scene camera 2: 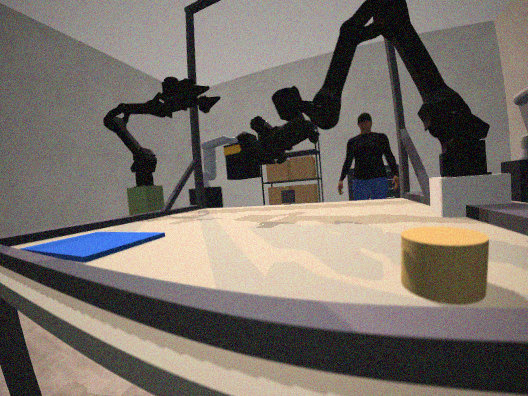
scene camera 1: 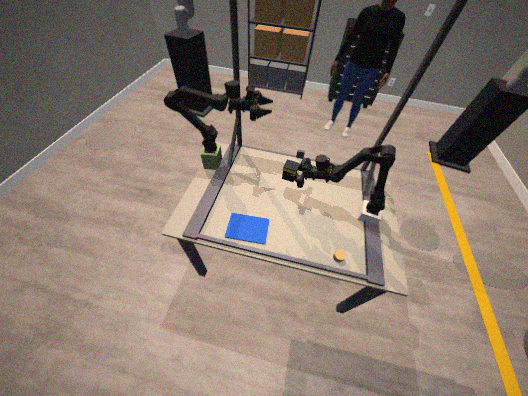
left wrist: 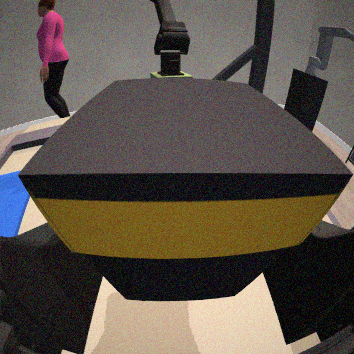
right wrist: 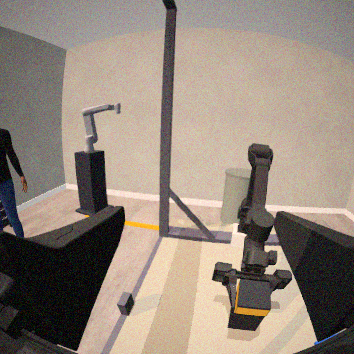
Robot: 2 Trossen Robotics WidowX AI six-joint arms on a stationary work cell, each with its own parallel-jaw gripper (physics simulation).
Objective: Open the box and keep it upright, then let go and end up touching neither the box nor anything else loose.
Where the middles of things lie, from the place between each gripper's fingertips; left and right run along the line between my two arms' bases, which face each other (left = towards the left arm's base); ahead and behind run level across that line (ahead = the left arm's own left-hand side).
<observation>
I see my right gripper 440 mm short of the flat blue mat (scene camera 2: pixel 84 248), 70 mm to the right of it and 430 mm above it. Round my right hand: yellow cylinder (scene camera 2: pixel 449 265) 420 mm ahead, 540 mm to the left, 420 mm below.
Right now the flat blue mat is 340 mm ahead of my left hand, 140 mm below it and 100 mm to the right of it. The rest, counted from my left hand: yellow cylinder (380 mm to the left, 320 mm ahead, 130 mm below).
</observation>
